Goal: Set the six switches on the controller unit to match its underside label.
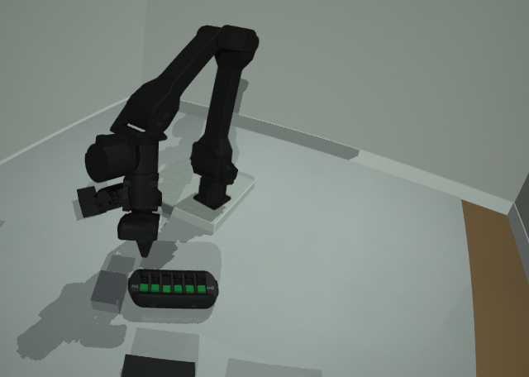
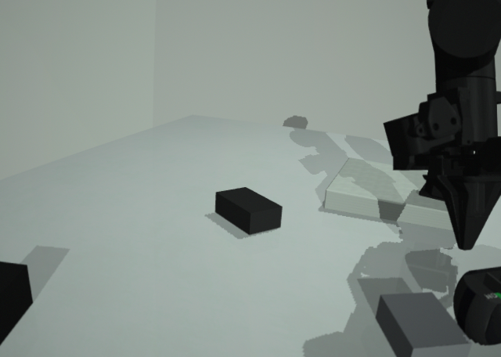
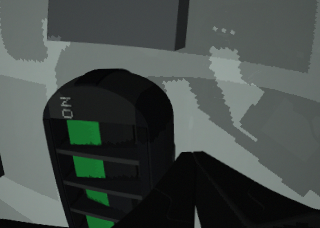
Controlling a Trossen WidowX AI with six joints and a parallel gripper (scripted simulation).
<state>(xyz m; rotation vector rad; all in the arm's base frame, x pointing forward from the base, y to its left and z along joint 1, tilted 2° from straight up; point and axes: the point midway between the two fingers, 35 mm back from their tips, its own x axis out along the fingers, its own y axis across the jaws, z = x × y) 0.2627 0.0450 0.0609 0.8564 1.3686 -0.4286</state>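
The grey block lies 8 cm ahead of my gripper tip, 5 cm below it and 2 cm to the right of it.
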